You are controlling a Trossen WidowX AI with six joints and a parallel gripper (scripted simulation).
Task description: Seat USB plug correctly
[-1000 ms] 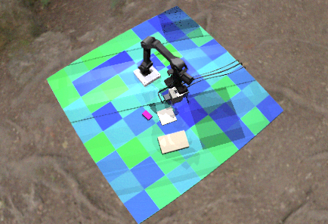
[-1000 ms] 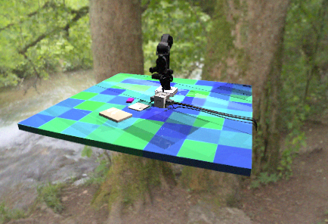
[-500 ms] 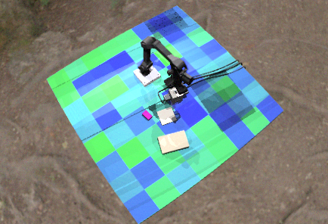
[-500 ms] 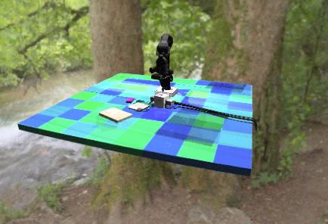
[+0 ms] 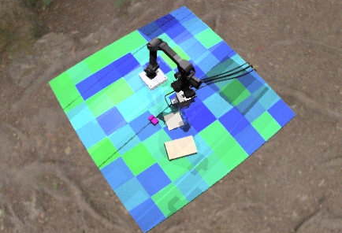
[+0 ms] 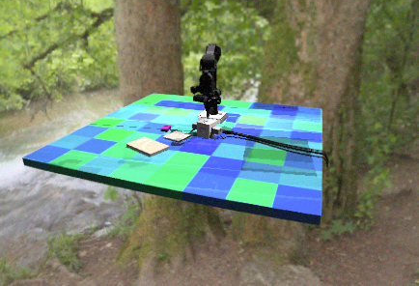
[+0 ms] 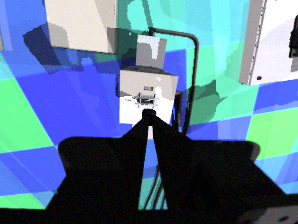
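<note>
Right now my gripper tip is 2 cm above the dark USB plug. The rest, counted from my gripper tip: small magenta block (4 cm behind, 24 cm to the right, 12 cm below); USB socket (6 cm below); white flat pad (6 cm ahead, 15 cm to the right, 13 cm below).
</note>
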